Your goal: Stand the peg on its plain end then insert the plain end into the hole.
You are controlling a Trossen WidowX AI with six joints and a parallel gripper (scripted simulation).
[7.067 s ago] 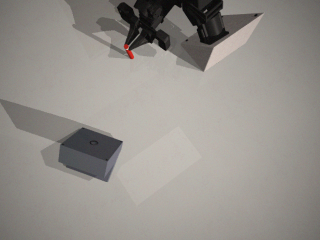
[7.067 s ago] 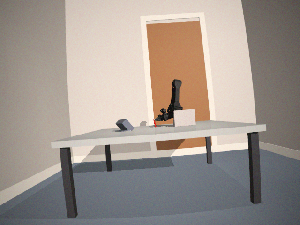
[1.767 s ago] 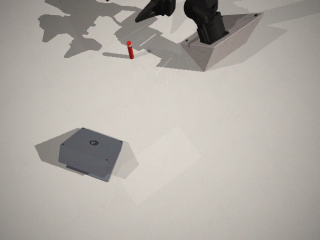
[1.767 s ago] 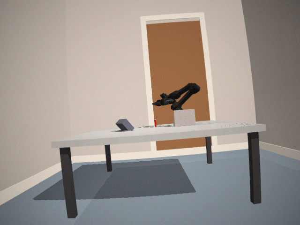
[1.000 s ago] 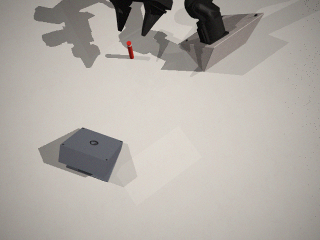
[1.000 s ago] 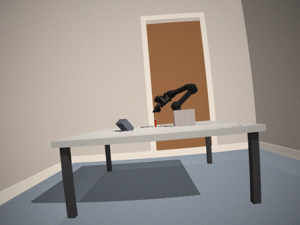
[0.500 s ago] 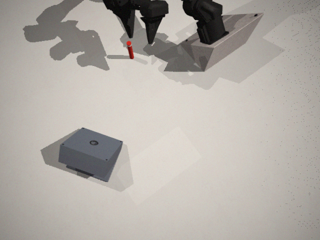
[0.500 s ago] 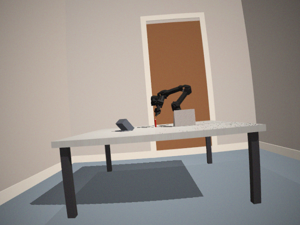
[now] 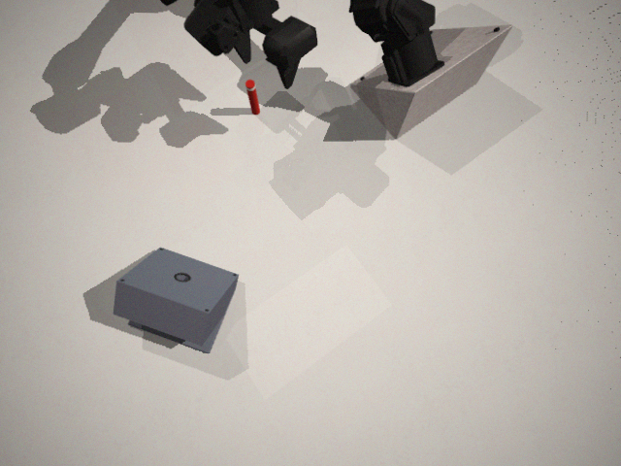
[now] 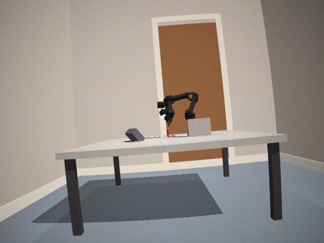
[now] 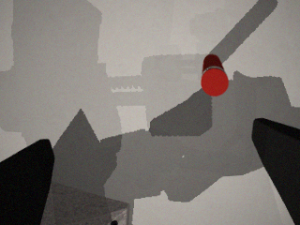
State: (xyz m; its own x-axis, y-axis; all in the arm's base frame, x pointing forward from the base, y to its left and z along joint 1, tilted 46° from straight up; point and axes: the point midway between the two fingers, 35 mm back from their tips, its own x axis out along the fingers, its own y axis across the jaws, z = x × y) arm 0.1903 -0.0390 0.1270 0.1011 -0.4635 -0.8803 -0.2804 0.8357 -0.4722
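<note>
Right now the peg is 5 cm below my gripper tip, 2 cm to the right of it and 2 cm ahead of it. From my gripper tip the other things lie so: panel (27 cm ahead, 21 cm to the left, 7 cm below).
</note>
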